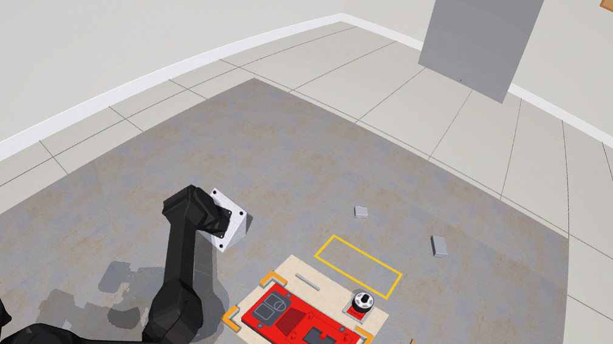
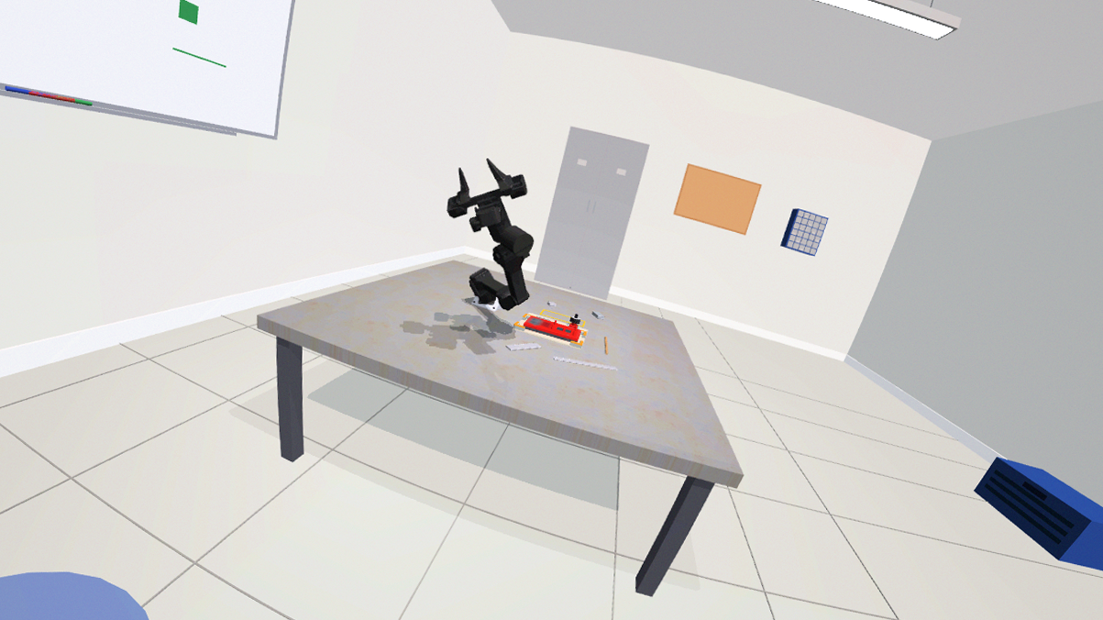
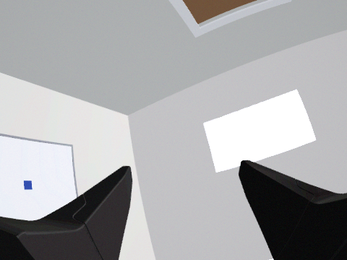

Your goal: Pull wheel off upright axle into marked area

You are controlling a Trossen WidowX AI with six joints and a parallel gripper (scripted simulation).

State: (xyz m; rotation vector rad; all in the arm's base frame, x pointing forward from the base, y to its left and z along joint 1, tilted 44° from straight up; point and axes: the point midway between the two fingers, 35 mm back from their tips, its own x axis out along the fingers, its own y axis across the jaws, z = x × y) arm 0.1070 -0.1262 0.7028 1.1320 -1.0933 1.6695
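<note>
The wheel lies 34 cm ahead of my gripper tip, 58 cm to the left of it and 46 cm below it. From my gripper tip the other things lie so: grey block: 46 cm ahead, 85 cm to the left, 49 cm below; then black axle: 34 cm ahead, 58 cm to the left, 46 cm below; then thin orange rod: 47 cm ahead, 48 cm to the left, 49 cm below.
</note>
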